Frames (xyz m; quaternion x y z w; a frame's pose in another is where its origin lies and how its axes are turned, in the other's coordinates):
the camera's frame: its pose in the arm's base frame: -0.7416 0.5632 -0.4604 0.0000 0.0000 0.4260 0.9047
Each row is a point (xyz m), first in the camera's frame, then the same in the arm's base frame.
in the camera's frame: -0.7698 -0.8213 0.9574
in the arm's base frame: -0.5989 -0.5534 0.4970
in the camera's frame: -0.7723 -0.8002 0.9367
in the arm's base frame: -0.6168 -0.5419 0.4763
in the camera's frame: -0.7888 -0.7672 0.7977
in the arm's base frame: -0.6527 -0.5336 0.3373
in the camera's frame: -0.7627 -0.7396 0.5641
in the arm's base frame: -0.6574 -0.4959 0.1037
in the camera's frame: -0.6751 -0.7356 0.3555
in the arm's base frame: -0.6046 -0.4258 -0.1049
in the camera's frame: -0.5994 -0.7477 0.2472
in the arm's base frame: -0.5471 -0.3751 -0.2132
